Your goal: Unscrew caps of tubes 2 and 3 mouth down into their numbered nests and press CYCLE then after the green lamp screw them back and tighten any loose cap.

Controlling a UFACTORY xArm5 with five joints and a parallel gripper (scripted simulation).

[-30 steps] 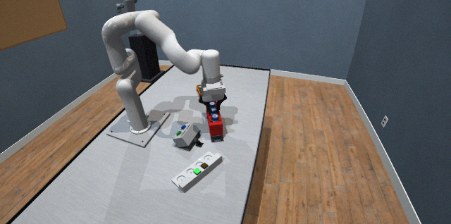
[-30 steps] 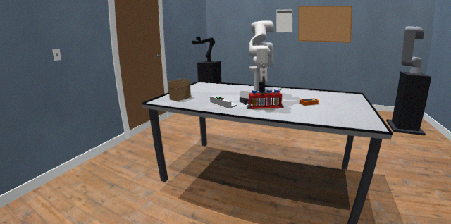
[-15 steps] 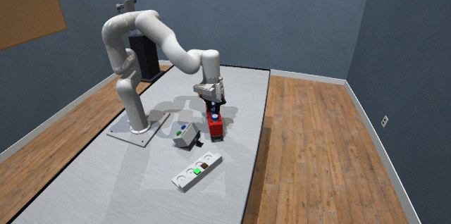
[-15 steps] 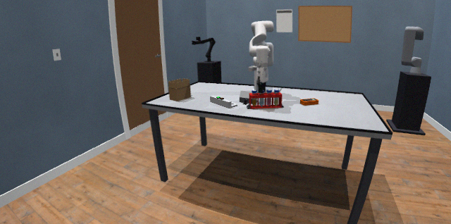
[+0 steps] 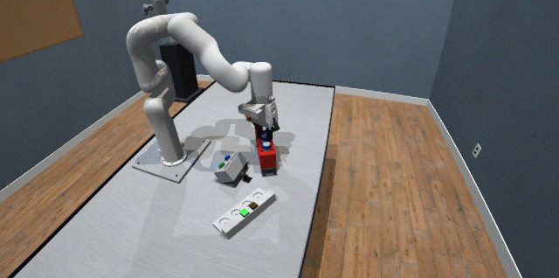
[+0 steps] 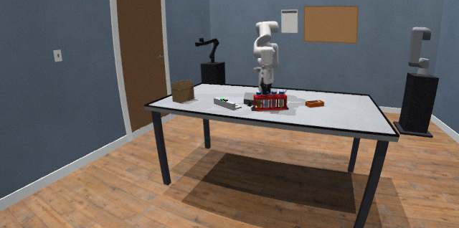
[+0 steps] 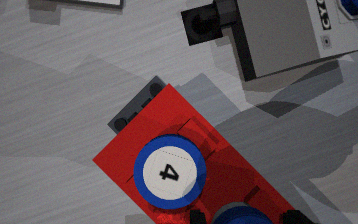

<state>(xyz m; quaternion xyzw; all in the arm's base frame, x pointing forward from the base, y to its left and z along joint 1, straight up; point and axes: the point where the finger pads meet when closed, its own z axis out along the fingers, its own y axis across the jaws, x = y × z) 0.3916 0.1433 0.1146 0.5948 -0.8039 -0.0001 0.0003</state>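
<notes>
Right now the blue-rimmed cap is 5 cm to the left of my hand, 2 cm behind it and 1 cm below it. Round my hand: grey key housing 13 cm to the right, 10 cm behind, 7 cm below; blue key 12 cm behind, 11 cm to the right, 6 cm below; green key 16 cm to the right, 12 cm behind, 6 cm below.
</notes>
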